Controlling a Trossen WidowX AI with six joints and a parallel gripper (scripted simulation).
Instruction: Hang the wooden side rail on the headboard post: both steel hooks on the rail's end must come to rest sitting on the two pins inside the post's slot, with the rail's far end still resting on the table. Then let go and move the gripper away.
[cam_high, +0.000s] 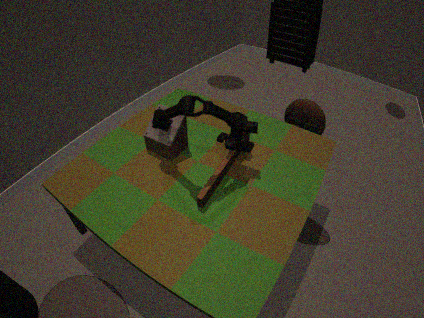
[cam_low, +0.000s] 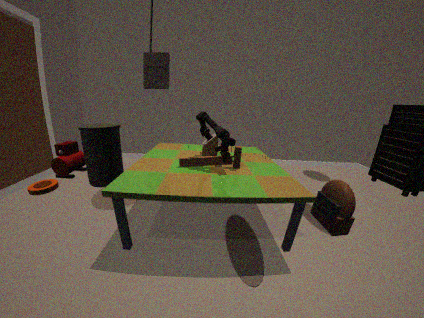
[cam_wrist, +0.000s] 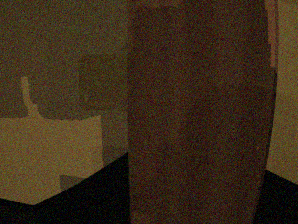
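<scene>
Right now the headboard post is 11 cm to the left of my gripper tip and 4 cm above it.
</scene>
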